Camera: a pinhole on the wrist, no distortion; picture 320 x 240 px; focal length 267.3 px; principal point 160.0 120.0 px. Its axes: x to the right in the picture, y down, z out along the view. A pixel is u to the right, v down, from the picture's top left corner.
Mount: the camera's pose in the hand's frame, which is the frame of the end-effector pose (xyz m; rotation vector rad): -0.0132 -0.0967 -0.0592 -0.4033 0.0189 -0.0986
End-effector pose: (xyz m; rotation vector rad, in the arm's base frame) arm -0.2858 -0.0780 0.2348 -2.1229 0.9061 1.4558
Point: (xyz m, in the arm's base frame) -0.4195 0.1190 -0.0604
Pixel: 296.9 55.0
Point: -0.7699 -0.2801 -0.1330
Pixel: outside the picture
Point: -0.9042 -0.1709 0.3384
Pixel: outside the picture
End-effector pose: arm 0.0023 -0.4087 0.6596 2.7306 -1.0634 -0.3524
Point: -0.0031 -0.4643 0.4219
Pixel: 226.5 88.9
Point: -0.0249 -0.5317 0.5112
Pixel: 242.7 192.9
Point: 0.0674 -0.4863 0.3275
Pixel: 281.9 39.9
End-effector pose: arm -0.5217 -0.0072 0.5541 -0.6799 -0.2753 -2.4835
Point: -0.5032 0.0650 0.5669
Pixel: 86.2 123.5
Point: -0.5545 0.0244 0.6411
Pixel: 275.2 133.1
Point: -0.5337 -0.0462 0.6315
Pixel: outside the picture
